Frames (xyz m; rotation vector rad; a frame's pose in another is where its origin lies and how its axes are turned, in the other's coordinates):
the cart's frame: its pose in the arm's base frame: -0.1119 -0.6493 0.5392 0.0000 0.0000 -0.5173
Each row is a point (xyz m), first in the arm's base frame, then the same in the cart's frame.
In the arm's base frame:
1: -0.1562 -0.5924 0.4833
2: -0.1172 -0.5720 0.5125
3: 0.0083 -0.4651 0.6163
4: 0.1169 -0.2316 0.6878
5: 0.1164 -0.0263 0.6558
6: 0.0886 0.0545 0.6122
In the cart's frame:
1: -0.0666 0.0275 -0.0559
2: -0.0428 0.0646 -0.0267
3: 0.0134 0.2195 0.0771
4: -0.0077 0.4762 0.1486
5: -0.1097 0.6544 0.1166
6: -0.1738 0.7109 0.0730

